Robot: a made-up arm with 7 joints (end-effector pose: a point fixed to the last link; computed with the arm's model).
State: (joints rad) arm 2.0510 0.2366 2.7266 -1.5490 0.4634 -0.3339 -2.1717
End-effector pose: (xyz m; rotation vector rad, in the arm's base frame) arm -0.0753 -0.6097 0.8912 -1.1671 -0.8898 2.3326
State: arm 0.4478 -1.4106 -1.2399 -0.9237 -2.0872 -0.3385 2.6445
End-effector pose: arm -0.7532 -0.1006 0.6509 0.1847 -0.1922 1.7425
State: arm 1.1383 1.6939 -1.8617 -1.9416 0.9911 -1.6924 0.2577
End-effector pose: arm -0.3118 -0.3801 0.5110 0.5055 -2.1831 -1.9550
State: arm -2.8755 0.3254 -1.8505 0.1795 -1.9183 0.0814 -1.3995
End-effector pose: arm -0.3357 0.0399 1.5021 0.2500 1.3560 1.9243
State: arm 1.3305 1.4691 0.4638 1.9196 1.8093 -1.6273 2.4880
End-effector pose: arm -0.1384 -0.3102 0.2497 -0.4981 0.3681 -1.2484
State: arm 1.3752 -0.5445 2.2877 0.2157 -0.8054 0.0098 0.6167
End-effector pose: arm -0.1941 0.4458 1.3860 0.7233 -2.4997 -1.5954
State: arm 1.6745 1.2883 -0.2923 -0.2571 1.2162 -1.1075 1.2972
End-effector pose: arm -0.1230 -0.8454 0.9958 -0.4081 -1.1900 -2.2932
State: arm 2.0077 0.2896 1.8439 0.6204 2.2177 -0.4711 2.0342
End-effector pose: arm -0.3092 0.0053 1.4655 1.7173 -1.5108 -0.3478
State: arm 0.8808 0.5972 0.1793 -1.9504 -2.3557 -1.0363 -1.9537
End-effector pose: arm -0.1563 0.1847 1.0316 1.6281 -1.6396 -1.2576
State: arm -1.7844 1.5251 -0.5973 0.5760 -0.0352 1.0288 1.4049
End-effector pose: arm -0.3328 0.7201 0.3946 -2.0560 0.8279 0.0166
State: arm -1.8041 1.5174 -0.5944 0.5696 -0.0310 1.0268 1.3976
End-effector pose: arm -0.3457 0.7174 0.4017 -2.0480 0.8128 0.0241
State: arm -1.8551 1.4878 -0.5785 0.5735 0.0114 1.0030 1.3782
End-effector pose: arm -0.3786 0.7061 0.4171 -2.0024 0.7403 0.0315
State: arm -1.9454 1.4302 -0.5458 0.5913 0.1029 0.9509 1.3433
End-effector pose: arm -0.4349 0.6809 0.4433 -1.8999 0.6053 0.0516
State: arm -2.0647 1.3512 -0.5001 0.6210 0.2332 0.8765 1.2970
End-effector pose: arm -0.5043 0.6405 0.4791 -1.7411 0.4407 0.1040
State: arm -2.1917 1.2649 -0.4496 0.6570 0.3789 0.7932 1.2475
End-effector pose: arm -0.5713 0.5903 0.5197 -1.5523 0.2881 0.1912
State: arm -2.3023 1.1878 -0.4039 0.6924 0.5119 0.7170 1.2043
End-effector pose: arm -0.6230 0.5412 0.5575 -1.3755 0.1723 0.2906
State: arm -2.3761 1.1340 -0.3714 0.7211 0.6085 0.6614 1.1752
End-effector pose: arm -0.6534 0.5062 0.5837 -1.2483 0.0992 0.3682
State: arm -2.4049 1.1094 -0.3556 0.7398 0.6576 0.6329 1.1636
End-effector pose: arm -0.6632 0.4925 0.5936 -1.1871 0.0630 0.4027
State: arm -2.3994 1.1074 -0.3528 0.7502 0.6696 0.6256 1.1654
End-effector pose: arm -0.6589 0.4959 0.5903 -1.1775 0.0514 0.4002
